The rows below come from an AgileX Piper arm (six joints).
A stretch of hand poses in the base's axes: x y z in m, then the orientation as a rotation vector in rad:
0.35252, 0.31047, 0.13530, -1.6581, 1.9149, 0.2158
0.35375, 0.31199, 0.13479, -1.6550, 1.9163, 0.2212
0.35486, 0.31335, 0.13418, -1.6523, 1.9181, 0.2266
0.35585, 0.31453, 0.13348, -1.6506, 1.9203, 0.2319
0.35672, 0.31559, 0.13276, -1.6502, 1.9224, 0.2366
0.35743, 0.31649, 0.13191, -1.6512, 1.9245, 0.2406
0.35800, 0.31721, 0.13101, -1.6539, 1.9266, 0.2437
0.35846, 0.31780, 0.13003, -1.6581, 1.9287, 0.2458
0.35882, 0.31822, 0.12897, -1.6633, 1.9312, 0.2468
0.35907, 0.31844, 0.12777, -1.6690, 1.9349, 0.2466
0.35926, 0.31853, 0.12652, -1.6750, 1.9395, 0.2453
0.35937, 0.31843, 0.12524, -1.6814, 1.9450, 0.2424
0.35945, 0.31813, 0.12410, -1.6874, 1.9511, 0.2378
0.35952, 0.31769, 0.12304, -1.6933, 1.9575, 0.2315
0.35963, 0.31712, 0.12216, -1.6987, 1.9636, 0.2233
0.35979, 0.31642, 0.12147, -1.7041, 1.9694, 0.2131
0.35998, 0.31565, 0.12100, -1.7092, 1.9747, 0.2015
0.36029, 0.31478, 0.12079, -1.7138, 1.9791, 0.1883
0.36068, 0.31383, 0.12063, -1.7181, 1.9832, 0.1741
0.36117, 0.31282, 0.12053, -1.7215, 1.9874, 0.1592
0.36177, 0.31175, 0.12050, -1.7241, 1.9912, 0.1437
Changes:
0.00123, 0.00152, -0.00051, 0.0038, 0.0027, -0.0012
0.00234, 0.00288, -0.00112, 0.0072, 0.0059, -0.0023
0.00333, 0.00406, -0.00182, 0.0097, 0.0096, -0.0030
0.00420, 0.00512, -0.00254, 0.0113, 0.0133, -0.0030
0.00491, 0.00602, -0.00339, 0.0118, 0.0171, -0.0024
0.00548, 0.00674, -0.00429, 0.0109, 0.0209, -0.0010
0.00594, 0.00733, -0.00527, 0.0087, 0.0248, 0.0011
0.00630, 0.00775, -0.00633, 0.0052, 0.0286, 0.0033
0.00655, 0.00797, -0.00753, 0.0003, 0.0327, 0.0050
0.00674, 0.00806, -0.00878, -0.0058, 0.0370, 0.0063
0.00685, 0.00796, -0.01006, -0.0132, 0.0412, 0.0070
0.00693, 0.00766, -0.01120, -0.0214, 0.0448, 0.0069
0.00700, 0.00722, -0.01226, -0.0306, 0.0476, 0.0063
0.00711, 0.00665, -0.01314, -0.0403, 0.0492, 0.0050
0.00727, 0.00595, -0.01383, -0.0509, 0.0496, 0.0035
0.00746, 0.00518, -0.01430, -0.0617, 0.0489, 0.0017
0.00777, 0.00431, -0.01451, -0.0727, 0.0467, -0.0004
0.00816, 0.00336, -0.01467, -0.0839, 0.0437, -0.0028
0.00865, 0.00235, -0.01477, -0.0950, 0.0403, -0.0058
0.00925, 0.00128, -0.01480, -0.1058, 0.0360, -0.0093

